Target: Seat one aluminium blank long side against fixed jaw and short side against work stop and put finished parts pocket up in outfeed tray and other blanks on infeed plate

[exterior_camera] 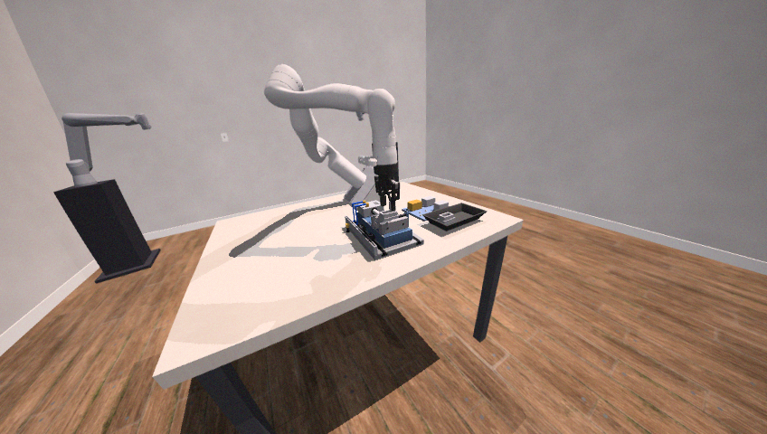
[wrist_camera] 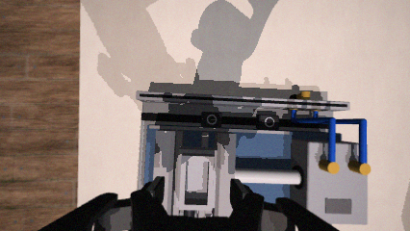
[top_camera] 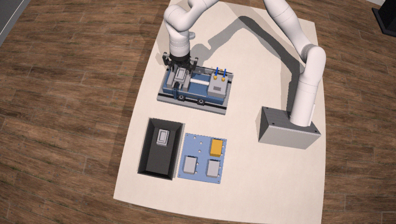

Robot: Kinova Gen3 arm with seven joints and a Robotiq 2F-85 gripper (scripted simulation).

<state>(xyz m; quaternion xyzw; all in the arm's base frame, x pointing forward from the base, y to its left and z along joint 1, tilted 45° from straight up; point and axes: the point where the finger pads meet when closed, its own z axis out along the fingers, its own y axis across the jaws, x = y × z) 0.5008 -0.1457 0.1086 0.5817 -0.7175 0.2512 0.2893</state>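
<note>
Now: the white rod 80 mm behind my hand, 60 mm below it and 10 mm to the left of it. Round my hand: hose block 160 mm behind, 60 mm below, 30 mm to the left; blue vise 100 mm below, 60 mm behind, 10 mm to the left; brass blank 280 mm to the left, 160 mm behind, 110 mm below.
</note>
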